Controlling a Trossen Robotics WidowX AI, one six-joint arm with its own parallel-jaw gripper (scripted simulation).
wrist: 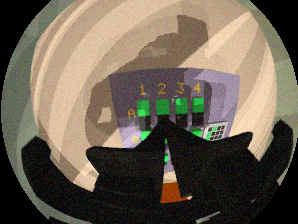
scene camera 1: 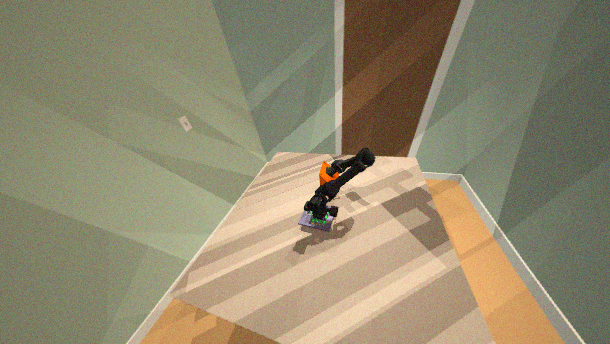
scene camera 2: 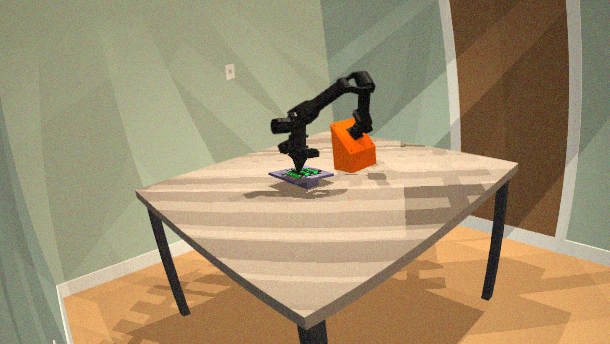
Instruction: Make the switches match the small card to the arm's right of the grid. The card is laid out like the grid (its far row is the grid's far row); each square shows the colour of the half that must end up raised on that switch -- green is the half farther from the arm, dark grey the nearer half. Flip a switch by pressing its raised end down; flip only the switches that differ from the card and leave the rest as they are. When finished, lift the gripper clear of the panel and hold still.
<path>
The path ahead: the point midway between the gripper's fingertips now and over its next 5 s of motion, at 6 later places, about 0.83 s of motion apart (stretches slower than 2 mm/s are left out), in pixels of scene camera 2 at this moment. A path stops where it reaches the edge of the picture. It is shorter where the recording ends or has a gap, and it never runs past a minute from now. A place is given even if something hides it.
The gripper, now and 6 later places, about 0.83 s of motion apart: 298,172; 299,171; 310,164; 310,171; 310,172; 308,157; 302,168
</path>
